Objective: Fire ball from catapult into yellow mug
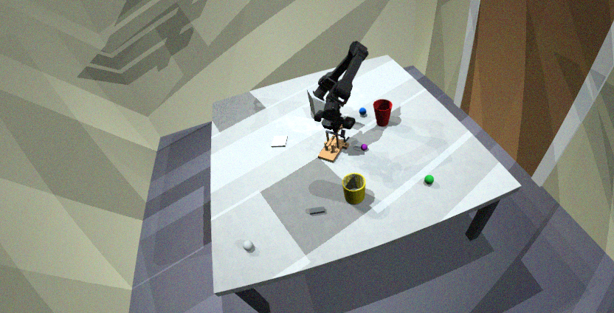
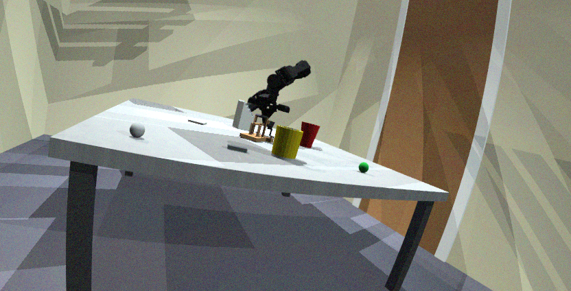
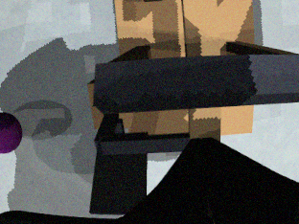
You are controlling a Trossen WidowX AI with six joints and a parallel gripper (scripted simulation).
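Right now my gripper tip is 20 mm above the wooden catapult, 10 mm to the right of it and 10 mm short of it. From my gripper tip the other things lie so: red cup: 260 mm to the left, 80 mm behind, 40 mm below; then purple ball: 110 mm to the left, 80 mm ahead, 60 mm below; then blue ball: 190 mm to the left, 180 mm behind, 50 mm below.
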